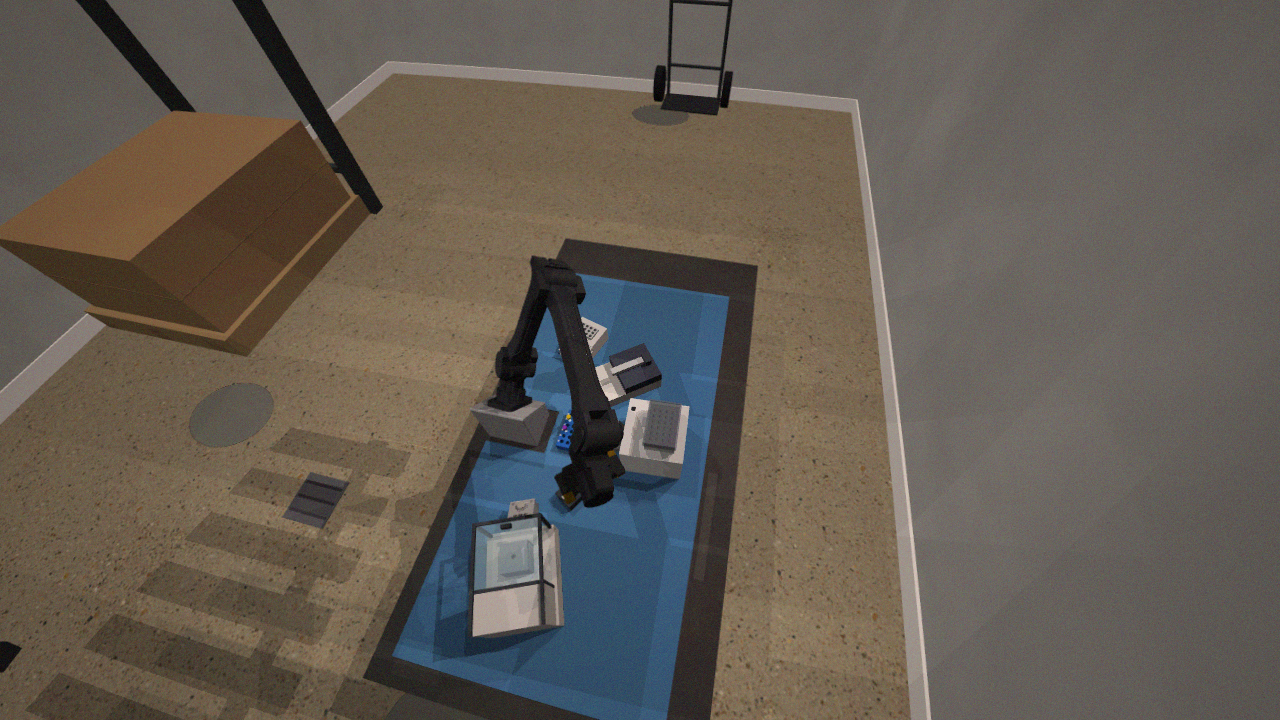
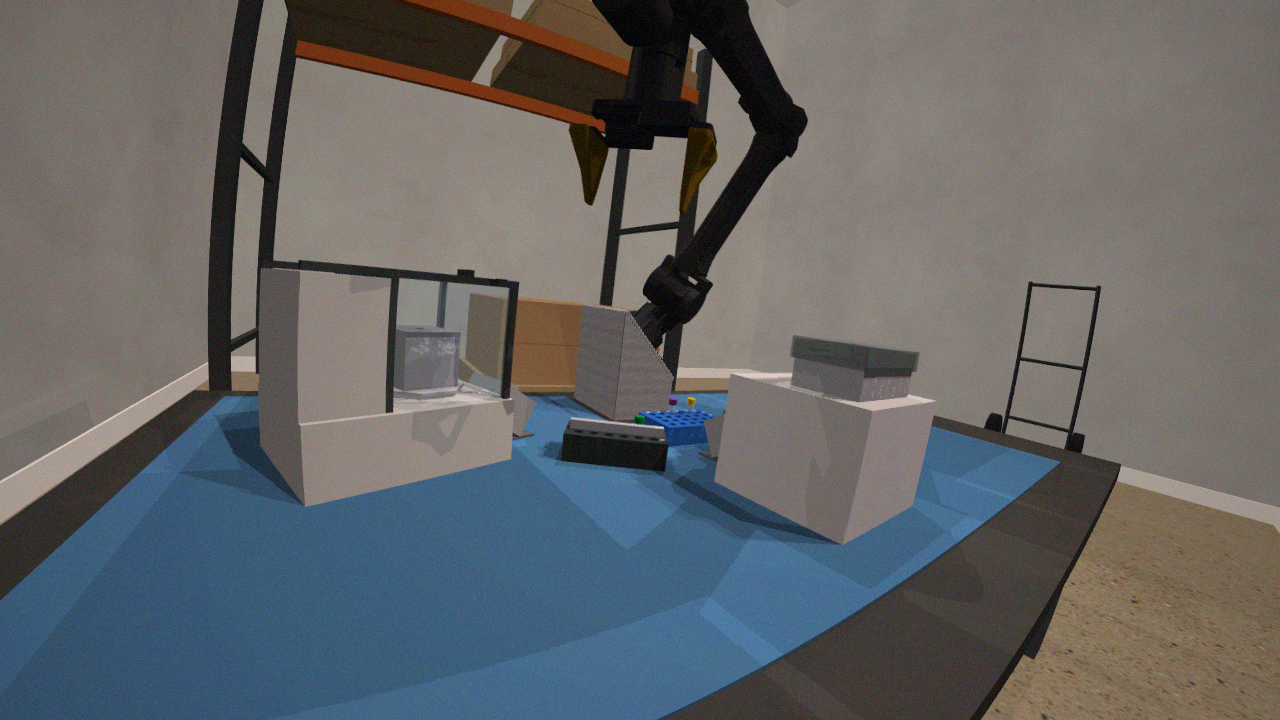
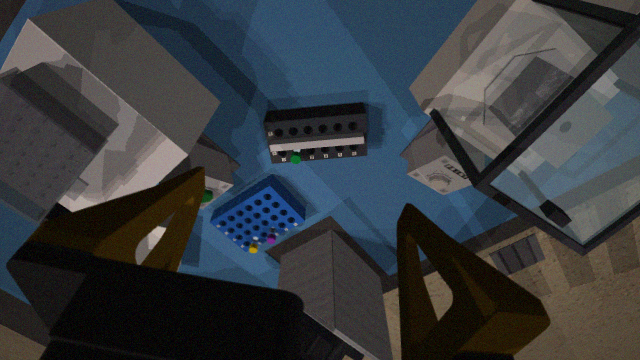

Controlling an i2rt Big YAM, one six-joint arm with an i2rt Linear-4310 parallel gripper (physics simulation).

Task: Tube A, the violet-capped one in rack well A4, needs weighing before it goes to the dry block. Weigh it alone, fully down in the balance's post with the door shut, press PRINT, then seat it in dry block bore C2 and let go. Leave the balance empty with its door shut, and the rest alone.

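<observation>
Tube A's violet cap stands in the blue rack, beside a yellow-capped tube. My gripper is open and empty, high above the table between the balance and the white unit. The balance has a glass chamber with a grey block inside; no tube shows in it, and I cannot tell its door's state. Its button panel faces the arm side. A white unit carries a grey bored block, seemingly the dry block.
A black two-row rack holds a green-capped tube between balance and white unit. The grey arm base stands close to the blue rack. A white-and-dark device and a white keyed box stand farther back.
</observation>
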